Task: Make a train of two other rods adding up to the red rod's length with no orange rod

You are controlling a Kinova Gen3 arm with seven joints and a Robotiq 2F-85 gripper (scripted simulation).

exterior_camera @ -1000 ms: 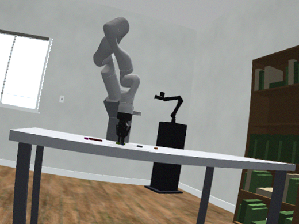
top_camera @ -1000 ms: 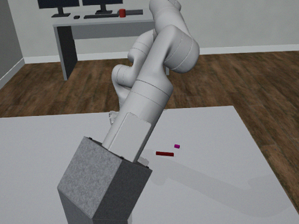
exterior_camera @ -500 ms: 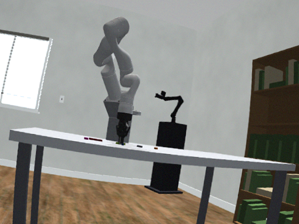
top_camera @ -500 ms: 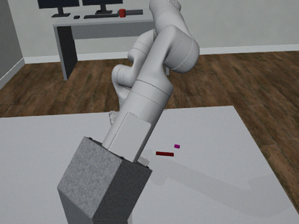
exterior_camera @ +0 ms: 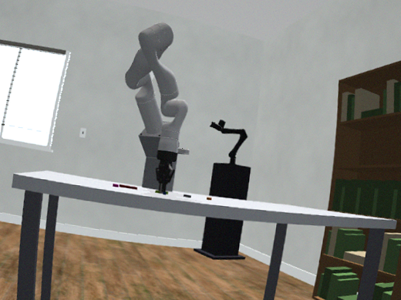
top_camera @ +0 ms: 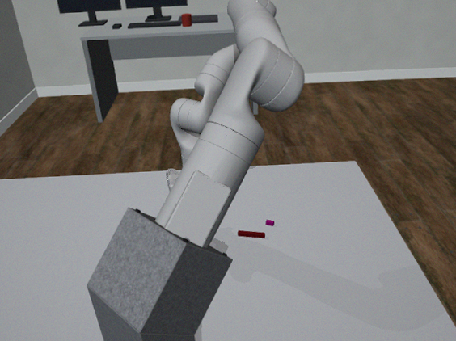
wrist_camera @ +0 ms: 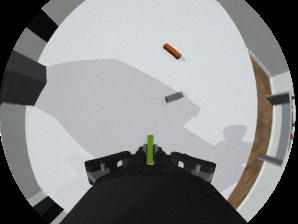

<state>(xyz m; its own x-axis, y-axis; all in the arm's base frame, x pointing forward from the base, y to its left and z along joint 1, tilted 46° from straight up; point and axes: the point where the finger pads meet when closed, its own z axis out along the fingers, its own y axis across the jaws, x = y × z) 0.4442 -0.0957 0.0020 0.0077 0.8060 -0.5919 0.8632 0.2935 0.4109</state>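
Now: the magenta rod 2 cm behind my hand, 18 cm to the right of it and 1 cm below it. From my hand the other things lie so: grey rod 4 cm ahead, 9 cm to the left, 1 cm below; lime rod 1 cm below; blue rod 7 cm ahead, 2 cm to the right, 1 cm below.
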